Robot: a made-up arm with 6 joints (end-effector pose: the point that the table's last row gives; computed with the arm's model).
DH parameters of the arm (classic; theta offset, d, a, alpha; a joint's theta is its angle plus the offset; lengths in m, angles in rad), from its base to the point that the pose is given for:
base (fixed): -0.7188 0 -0.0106 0
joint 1: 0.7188 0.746 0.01 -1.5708
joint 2: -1.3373 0 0.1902 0
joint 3: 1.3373 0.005 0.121 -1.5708
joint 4: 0 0.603 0.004 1.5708
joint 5: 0 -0.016 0.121 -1.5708
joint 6: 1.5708 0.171 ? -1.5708
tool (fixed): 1.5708 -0.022 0 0
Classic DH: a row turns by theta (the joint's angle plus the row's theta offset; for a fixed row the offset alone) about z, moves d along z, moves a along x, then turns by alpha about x.
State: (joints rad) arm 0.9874 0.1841 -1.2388 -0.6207 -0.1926 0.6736
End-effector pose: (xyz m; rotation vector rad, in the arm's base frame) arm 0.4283 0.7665 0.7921 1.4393 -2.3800 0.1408
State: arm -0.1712 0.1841 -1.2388 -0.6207 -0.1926 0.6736
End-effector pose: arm 0.8627 -0.0885 0.7921 -0.0985 -2.7823 -0.1571
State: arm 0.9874 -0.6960 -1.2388 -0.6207 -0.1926 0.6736
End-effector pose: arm 0.2359 0.4751 1.4415 -1.4165 2.2713 0.3729
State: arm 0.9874 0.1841 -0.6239 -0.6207 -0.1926 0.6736
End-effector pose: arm 0.3083 0.5847 0.3615 1.1145 -1.8883 0.4352
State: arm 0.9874 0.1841 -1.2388 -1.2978 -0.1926 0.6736
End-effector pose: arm 0.3379 0.7876 0.7353 1.7721 -2.2858 1.0203
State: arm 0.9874 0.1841 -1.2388 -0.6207 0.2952 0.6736
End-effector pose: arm 0.4769 0.7499 0.7048 0.9381 -2.2548 0.4487
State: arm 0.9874 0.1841 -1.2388 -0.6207 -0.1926 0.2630
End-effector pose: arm 0.4209 0.7741 0.8015 1.6071 -2.4470 0.6624
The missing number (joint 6, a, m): 0.027
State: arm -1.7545 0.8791 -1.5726 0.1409 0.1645 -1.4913
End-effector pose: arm -0.1767 -0.8538 0.3738 -0.7234 -1.5401 0.1155
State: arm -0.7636 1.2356 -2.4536 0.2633 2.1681 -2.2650
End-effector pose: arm 0.5853 -0.4543 0.4822 1.9430 -1.3365 0.2770
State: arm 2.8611 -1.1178 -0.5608 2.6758 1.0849 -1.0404
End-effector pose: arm -0.6543 0.1432 1.1366 1.5165 1.0394 -0.6097
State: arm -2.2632 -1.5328 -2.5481 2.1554 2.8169 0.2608
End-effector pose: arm 0.5587 0.4076 0.9376 -0.7686 -1.3270 0.4261
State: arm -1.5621 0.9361 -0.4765 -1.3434 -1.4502 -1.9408
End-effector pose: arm 0.1866 -0.0951 0.3178 0.0525 -2.1468 1.9374
